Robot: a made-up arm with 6 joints.
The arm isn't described. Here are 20 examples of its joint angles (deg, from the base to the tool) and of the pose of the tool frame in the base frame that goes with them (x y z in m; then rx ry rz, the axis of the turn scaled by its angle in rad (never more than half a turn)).
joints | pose
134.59 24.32 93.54 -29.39 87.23 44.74 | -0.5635 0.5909 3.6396 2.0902 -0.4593 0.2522
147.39 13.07 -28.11 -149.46 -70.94 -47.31 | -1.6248 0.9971 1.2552 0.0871 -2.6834 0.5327
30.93 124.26 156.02 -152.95 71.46 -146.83 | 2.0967 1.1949 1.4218 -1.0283 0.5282 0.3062
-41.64 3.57 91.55 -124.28 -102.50 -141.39 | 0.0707 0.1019 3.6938 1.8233 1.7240 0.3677
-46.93 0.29 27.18 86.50 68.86 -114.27 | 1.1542 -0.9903 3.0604 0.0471 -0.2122 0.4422
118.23 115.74 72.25 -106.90 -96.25 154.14 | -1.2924 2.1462 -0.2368 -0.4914 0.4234 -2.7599
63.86 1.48 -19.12 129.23 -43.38 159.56 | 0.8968 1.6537 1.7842 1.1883 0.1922 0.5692
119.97 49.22 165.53 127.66 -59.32 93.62 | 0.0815 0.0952 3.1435 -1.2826 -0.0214 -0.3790
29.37 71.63 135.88 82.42 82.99 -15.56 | 1.3877 0.9881 2.9033 -1.1449 -2.2856 0.7482
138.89 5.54 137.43 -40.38 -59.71 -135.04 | 0.6494 -0.6732 3.2605 -0.3458 -1.6552 -1.2816
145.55 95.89 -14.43 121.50 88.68 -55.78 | -0.7654 0.3794 -0.5176 0.8363 -1.1202 -1.2935
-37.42 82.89 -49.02 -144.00 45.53 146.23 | 0.1455 -0.1991 -0.1561 0.3432 2.9923 -0.2953
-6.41 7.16 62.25 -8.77 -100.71 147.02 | 1.1090 -0.0464 3.4470 -2.3206 0.2312 0.9987
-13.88 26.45 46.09 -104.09 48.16 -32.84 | 2.0286 -0.6325 2.7869 2.2324 -1.3190 -0.3296
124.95 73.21 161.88 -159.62 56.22 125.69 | -0.5796 0.9682 3.0578 1.1587 0.4802 1.8933
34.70 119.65 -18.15 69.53 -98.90 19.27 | 0.0780 -0.0518 -0.6107 1.5341 -1.2131 -0.3621
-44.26 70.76 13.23 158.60 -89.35 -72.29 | 1.6499 -1.6707 0.2457 -1.7024 0.6515 -1.3068
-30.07 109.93 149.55 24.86 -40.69 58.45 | 2.1168 -1.1683 1.9078 -1.2832 0.5183 -0.6930
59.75 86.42 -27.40 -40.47 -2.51 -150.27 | 0.3771 0.6897 -0.5257 1.2689 0.5170 -1.9588
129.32 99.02 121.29 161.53 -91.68 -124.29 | -1.6131 2.0369 1.8443 1.2824 -0.9456 0.6480
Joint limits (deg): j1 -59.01..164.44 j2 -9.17..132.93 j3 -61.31..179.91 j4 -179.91..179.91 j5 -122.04..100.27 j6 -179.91..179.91
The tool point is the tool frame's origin. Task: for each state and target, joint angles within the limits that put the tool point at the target. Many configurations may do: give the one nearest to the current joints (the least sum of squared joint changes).
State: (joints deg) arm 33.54 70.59 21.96 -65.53 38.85 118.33
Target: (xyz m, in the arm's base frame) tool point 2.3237 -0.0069 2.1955
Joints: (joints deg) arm 1.14 24.06 18.73 -67.49 44.59 118.10
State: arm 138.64 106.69 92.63 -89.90 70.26 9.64
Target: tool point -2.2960 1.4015 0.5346
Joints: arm 151.81 123.02 114.01 -89.67 82.99 8.04
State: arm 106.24 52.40 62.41 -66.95 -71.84 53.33
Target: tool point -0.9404 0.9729 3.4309
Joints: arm 127.53 11.66 58.16 -64.34 -87.11 56.40
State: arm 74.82 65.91 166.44 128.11 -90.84 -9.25
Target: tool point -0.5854 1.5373 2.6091
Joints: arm 115.27 93.86 161.08 128.38 -92.85 -9.29
